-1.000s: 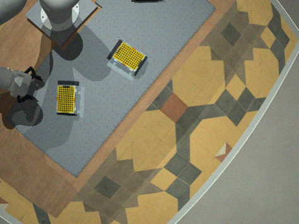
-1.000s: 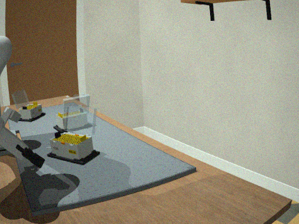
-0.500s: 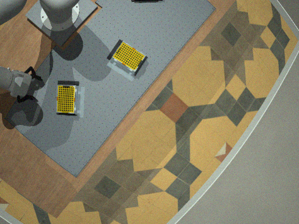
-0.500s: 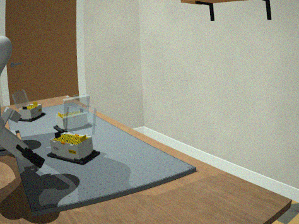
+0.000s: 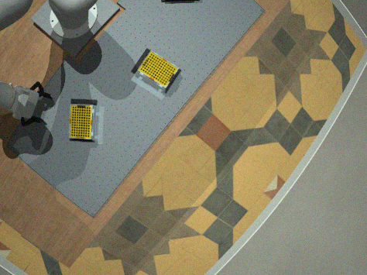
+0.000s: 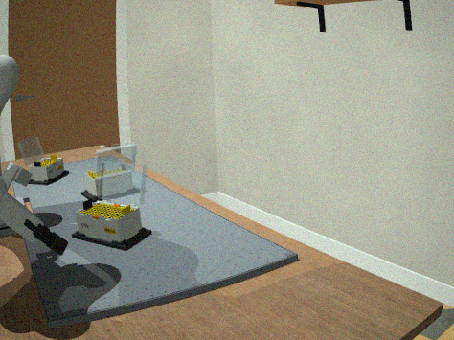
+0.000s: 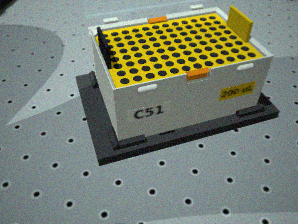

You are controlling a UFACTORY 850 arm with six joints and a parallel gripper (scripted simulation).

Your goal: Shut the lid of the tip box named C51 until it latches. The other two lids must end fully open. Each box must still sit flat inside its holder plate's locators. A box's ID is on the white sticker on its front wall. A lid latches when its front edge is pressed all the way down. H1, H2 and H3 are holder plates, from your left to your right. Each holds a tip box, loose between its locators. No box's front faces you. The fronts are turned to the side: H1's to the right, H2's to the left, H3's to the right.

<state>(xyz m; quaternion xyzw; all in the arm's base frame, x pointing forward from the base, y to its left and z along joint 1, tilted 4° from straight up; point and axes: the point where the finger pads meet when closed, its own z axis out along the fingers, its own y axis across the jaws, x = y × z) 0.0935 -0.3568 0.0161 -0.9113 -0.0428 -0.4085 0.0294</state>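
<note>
Now: the clear lid 21 cm ahead of my hand, 6 cm to the left of it and 7 cm above it.
</note>
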